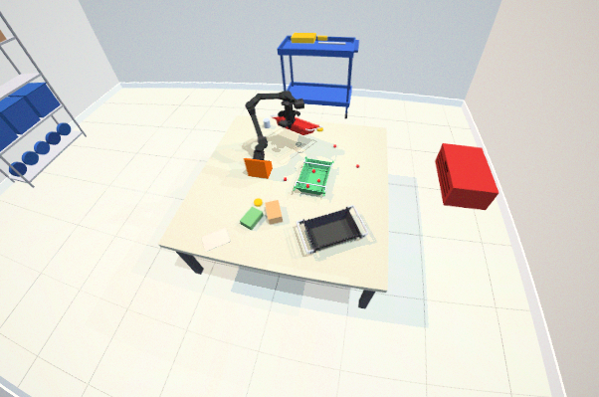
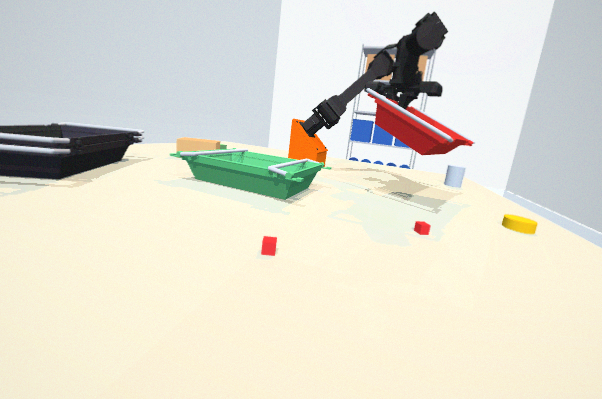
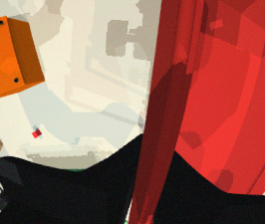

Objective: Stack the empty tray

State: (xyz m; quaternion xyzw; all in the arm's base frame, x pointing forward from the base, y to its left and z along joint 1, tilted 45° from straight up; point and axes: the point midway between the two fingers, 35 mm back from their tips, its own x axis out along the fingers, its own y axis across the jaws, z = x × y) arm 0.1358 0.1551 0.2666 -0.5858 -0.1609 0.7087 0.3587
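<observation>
Right now the red tray is 8 cm to the left of my gripper tip and 3 cm ahead of it. The rest, counted from my gripper tip: peach block (60 cm to the right, 15 cm below, 7 cm ahead); then green block (66 cm to the right, 16 cm below, 5 cm behind); then pale card (84 cm to the right, 20 cm behind, 18 cm below).
</observation>
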